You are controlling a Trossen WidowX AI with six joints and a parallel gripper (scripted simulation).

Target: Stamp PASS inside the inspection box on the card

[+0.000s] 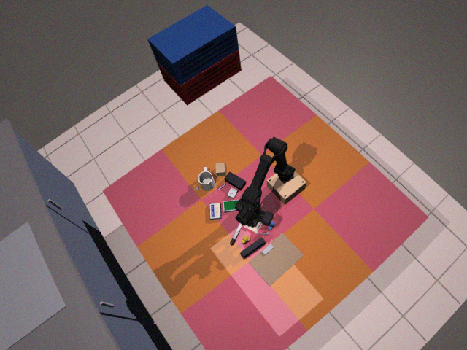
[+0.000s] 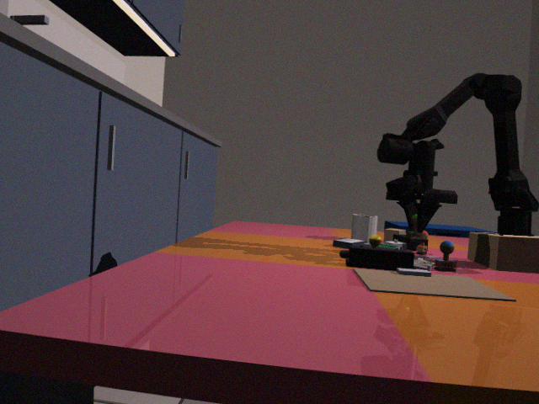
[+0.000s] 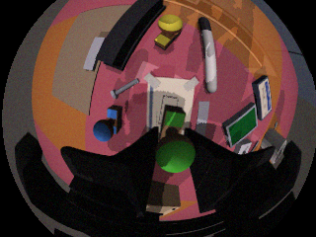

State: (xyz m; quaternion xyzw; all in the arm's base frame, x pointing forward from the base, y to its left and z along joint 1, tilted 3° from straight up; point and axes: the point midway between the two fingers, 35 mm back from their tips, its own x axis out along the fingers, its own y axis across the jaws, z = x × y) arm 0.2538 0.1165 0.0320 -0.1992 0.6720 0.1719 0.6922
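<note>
Right now the white card is 70 mm below my gripper tip. From my gripper tip the other things lie so: blue-knobbed stamp 60 mm to the left, 60 mm behind, 50 mm below; green-knobbed stamp right at my gripper tip; ruler 80 mm to the right, 70 mm below, 20 mm behind.
</note>
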